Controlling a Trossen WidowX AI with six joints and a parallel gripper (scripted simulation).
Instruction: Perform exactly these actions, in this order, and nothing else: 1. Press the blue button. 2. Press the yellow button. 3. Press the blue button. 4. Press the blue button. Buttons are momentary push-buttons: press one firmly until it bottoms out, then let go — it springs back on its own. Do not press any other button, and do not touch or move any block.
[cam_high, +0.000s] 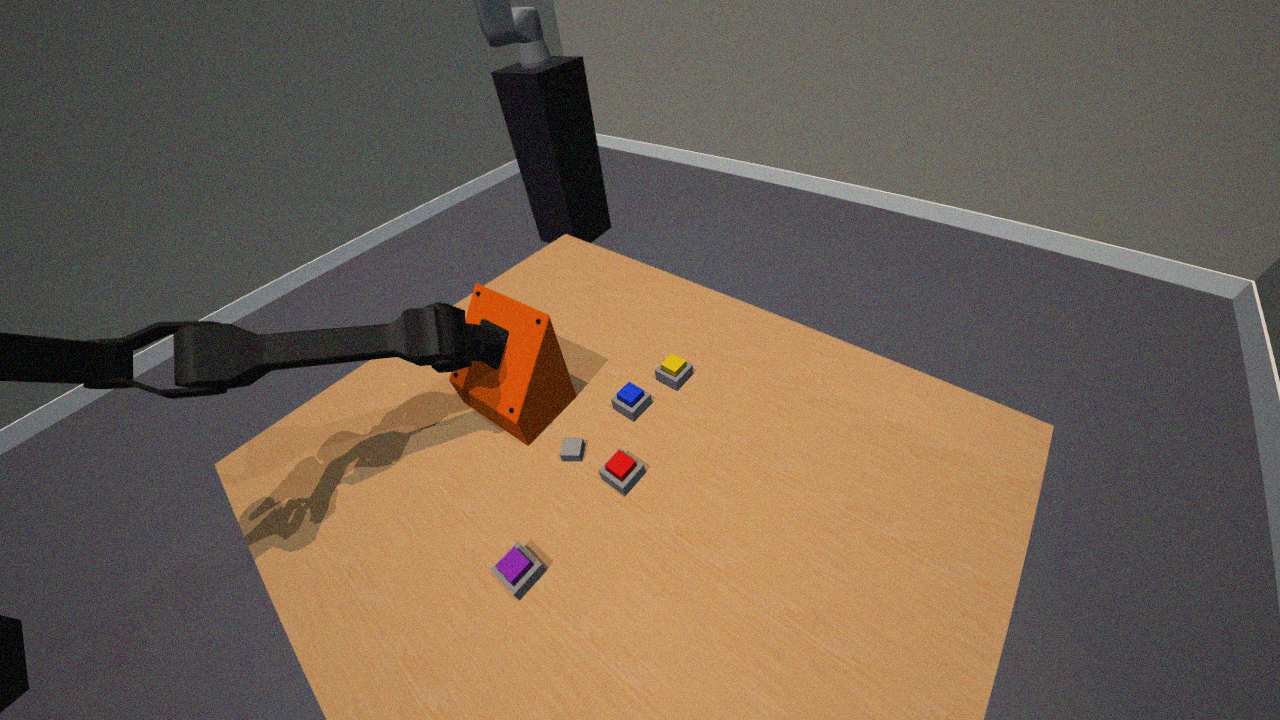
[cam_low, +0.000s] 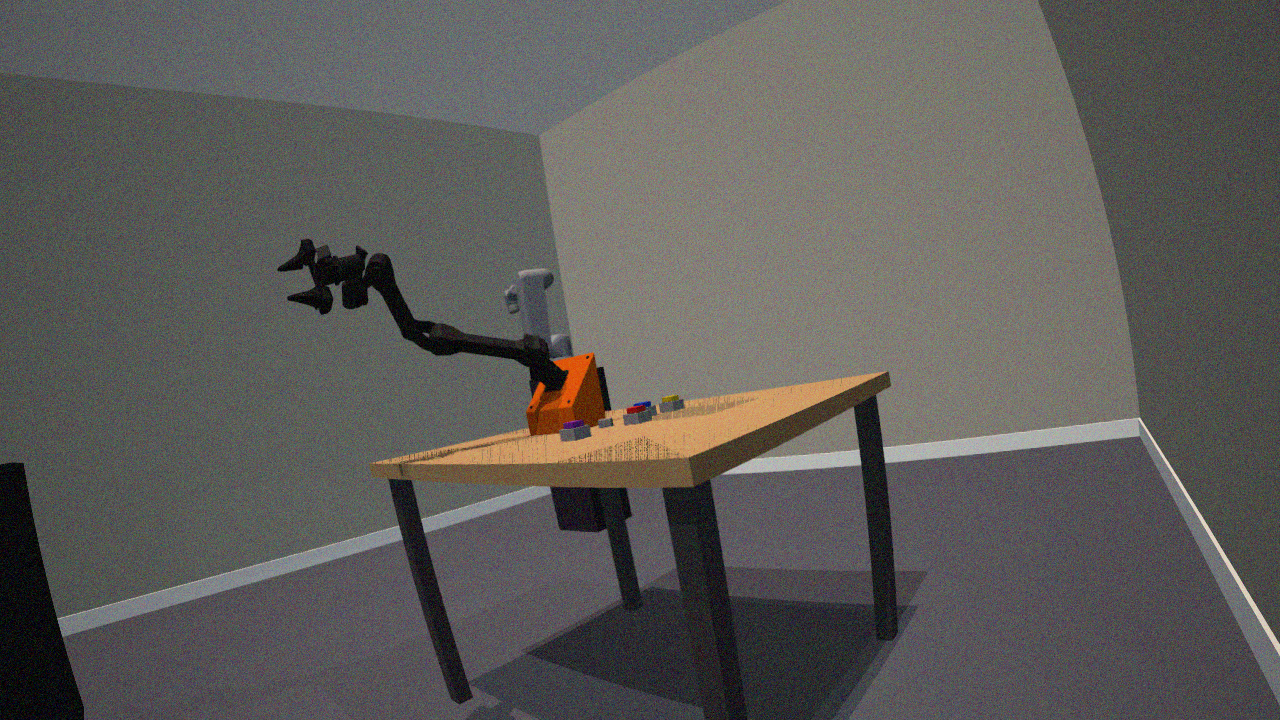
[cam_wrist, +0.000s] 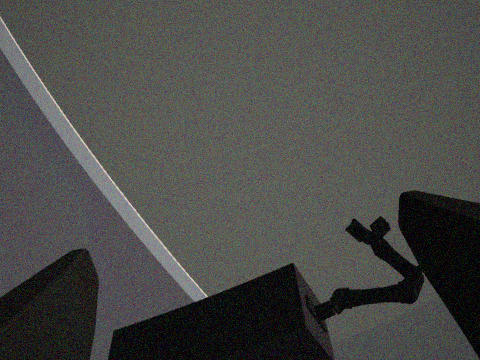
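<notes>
Now: the blue button 36 cm ahead of my gripper tip, 78 cm to the left of it and 43 cm below it. Also, from my gripper tip: purple button (40 cm ahead, 47 cm to the left, 43 cm below); then small grey block (34 cm ahead, 65 cm to the left, 45 cm below); then red button (43 cm ahead, 66 cm to the left, 43 cm below).
</notes>
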